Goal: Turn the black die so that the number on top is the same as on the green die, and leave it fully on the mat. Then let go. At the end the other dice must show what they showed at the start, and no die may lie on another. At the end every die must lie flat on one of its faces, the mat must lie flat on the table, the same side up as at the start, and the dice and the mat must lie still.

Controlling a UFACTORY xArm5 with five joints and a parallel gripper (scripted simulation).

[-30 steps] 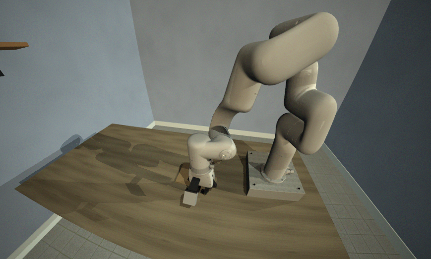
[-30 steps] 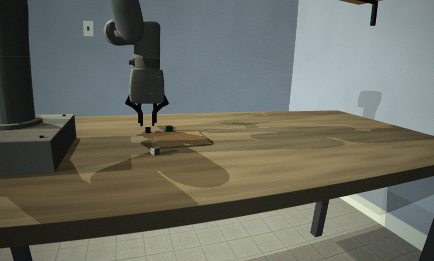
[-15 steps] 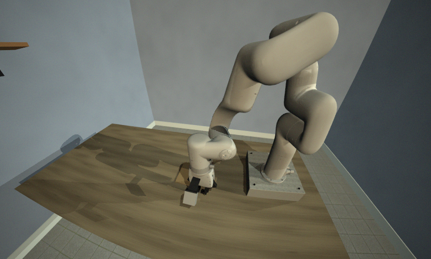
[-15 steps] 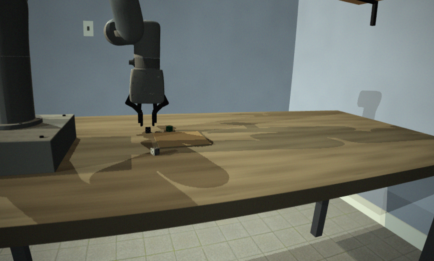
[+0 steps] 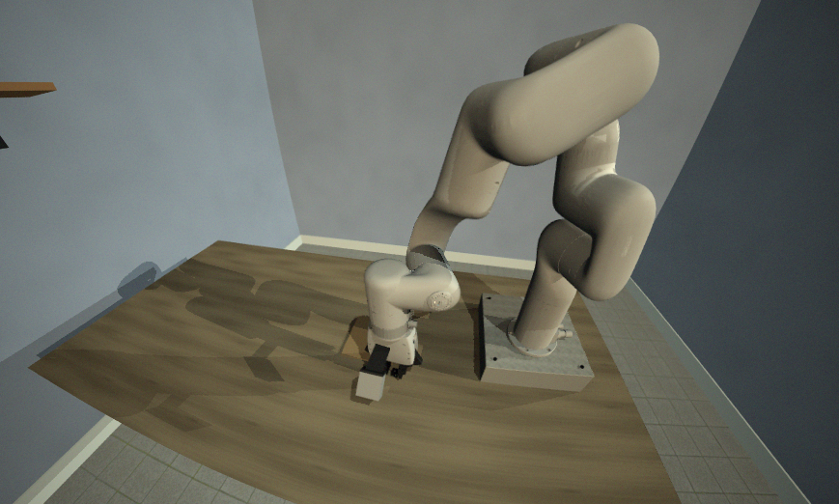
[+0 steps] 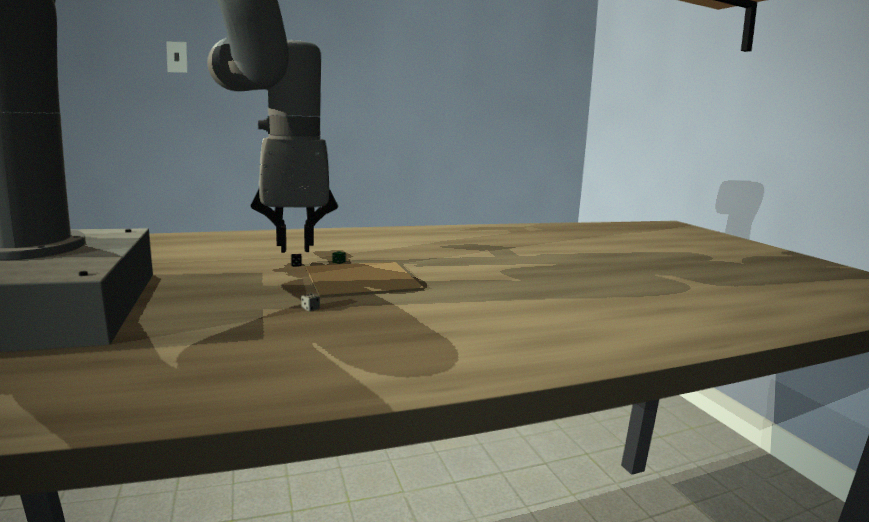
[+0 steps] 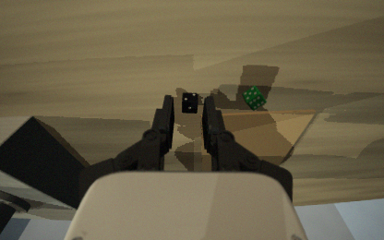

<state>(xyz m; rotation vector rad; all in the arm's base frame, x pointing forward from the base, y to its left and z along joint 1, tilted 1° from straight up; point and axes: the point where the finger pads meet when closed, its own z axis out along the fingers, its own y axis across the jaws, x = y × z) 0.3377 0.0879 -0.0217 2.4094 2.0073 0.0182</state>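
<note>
My hand is 3 cm above the black die. Round my hand: green die 7 cm ahead, 1 cm to the right, 3 cm below; then white die 2 cm behind, 20 cm to the right, 3 cm below; then tan mat 7 cm ahead, 10 cm to the right, 4 cm below.
</note>
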